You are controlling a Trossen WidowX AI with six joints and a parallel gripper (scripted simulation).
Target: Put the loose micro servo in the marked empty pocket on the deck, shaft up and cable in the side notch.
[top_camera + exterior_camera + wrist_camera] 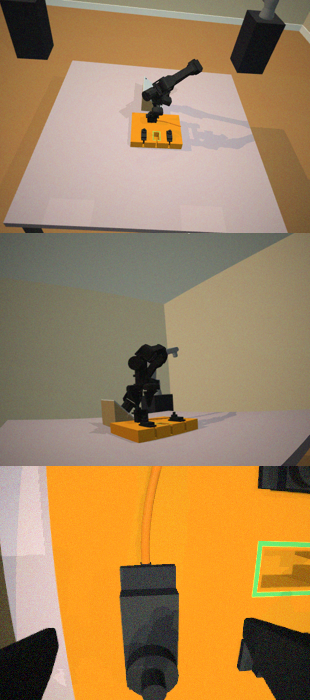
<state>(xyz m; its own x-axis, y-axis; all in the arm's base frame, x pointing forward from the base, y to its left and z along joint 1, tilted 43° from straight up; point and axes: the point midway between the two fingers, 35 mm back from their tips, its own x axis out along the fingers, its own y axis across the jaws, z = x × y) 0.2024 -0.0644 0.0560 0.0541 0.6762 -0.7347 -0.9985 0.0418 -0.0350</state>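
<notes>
My gripper tip is now 9 cm above the orange deck, 1 cm to the right of it and 1 cm short of it.
</notes>
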